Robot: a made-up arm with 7 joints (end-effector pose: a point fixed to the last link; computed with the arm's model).
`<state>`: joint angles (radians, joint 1 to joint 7).
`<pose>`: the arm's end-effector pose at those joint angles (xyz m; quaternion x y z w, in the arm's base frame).
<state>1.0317 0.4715 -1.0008 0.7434 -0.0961 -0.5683 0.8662</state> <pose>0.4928 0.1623 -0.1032 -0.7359 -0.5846 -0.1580 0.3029</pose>
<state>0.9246 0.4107 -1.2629 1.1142 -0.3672 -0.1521 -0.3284</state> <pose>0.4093 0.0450 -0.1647 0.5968 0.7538 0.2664 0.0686</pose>
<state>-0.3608 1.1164 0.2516 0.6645 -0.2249 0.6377 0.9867</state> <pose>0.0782 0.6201 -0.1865 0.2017 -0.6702 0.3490 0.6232</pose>
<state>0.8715 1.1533 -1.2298 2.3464 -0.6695 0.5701 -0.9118</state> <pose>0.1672 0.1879 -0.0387 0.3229 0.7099 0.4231 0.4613</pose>
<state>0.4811 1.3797 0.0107 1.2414 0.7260 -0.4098 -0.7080</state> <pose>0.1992 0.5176 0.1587 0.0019 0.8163 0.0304 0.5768</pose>
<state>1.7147 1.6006 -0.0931 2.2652 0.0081 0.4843 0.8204</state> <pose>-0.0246 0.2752 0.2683 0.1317 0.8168 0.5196 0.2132</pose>
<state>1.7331 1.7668 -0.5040 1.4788 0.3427 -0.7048 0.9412</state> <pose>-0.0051 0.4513 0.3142 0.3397 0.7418 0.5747 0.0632</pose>
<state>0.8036 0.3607 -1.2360 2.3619 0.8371 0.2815 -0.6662</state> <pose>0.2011 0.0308 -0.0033 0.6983 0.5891 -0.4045 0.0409</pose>
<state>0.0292 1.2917 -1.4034 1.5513 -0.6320 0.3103 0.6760</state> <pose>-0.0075 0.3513 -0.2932 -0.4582 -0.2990 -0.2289 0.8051</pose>
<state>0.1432 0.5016 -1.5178 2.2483 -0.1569 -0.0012 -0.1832</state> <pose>0.0095 0.0336 -0.1596 0.8231 0.4944 -0.2793 0.0038</pose>
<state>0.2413 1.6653 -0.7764 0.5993 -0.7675 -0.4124 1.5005</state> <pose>0.0857 0.6620 -0.0144 0.0008 -0.1873 0.0779 0.9792</pose>
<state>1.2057 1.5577 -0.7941 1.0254 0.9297 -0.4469 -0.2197</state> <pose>0.1847 0.5679 0.2136 0.0966 0.8902 0.0493 0.4425</pose>
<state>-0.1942 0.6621 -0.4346 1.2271 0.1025 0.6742 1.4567</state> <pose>0.1274 0.2660 -0.3667 -0.3364 -0.3094 0.5743 0.6792</pose>
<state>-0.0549 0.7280 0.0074 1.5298 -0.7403 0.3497 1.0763</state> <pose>0.2213 0.3173 -0.2216 -0.3065 -0.7471 0.0034 0.5898</pose>
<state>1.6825 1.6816 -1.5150 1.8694 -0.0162 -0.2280 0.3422</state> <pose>0.1980 0.3725 0.1203 -0.4691 -0.7775 -0.3947 0.1403</pose>
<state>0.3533 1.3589 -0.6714 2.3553 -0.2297 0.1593 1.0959</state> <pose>0.1288 0.2348 -0.0282 -0.6718 -0.4653 -0.2913 0.4973</pose>
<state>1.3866 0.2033 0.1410 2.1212 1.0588 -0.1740 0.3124</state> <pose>0.2092 0.2383 0.2374 0.7353 0.0965 -0.0663 0.6676</pose>
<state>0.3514 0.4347 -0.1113 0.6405 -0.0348 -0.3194 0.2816</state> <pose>0.3305 0.3138 -0.3094 -0.3074 -0.9109 0.2404 0.1341</pose>
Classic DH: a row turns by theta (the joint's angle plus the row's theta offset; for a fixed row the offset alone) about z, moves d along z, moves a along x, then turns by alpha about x. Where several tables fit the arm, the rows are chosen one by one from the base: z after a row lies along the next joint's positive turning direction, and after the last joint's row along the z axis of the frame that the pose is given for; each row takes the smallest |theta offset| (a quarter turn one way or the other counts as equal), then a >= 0, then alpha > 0; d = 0 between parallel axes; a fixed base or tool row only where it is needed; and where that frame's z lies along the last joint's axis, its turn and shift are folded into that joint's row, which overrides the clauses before.
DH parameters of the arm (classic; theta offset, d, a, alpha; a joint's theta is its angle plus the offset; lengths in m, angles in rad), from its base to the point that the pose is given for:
base (fixed): 0 0.087 -0.029 1.5708
joint 1: -1.5708 -0.112 0.017 -1.5708
joint 2: -1.5708 -0.014 0.003 1.5708
joint 3: 1.5708 -0.364 0.024 1.5708
joint 4: 0 -0.009 0.003 -1.5708
joint 5: 0 -0.232 0.028 -1.5708
joint 6: 1.5708 -0.004 0.002 -1.5708
joint 7: 0.0204 -0.0173 0.0118 -0.817
tool (fixed): -2.5407 -0.0127 0 0

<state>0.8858 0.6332 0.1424 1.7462 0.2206 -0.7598 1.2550</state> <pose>0.2685 0.3003 0.1238 0.6748 0.5270 0.4711 0.2122</pose>
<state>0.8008 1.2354 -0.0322 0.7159 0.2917 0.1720 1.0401</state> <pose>0.2541 0.6028 0.1147 -0.2737 -0.9222 0.2545 0.0994</pose>
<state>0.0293 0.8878 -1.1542 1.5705 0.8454 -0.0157 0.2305</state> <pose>0.1251 0.2199 -0.3106 -0.4623 -0.6094 0.4893 0.4189</pose>
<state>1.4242 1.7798 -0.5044 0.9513 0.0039 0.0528 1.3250</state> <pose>0.0507 0.5908 0.2871 -0.1316 -0.9605 0.0220 0.2444</pose>
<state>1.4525 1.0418 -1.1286 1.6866 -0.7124 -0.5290 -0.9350</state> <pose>0.3341 0.2489 0.1172 0.4795 0.4465 0.5090 0.5582</pose>
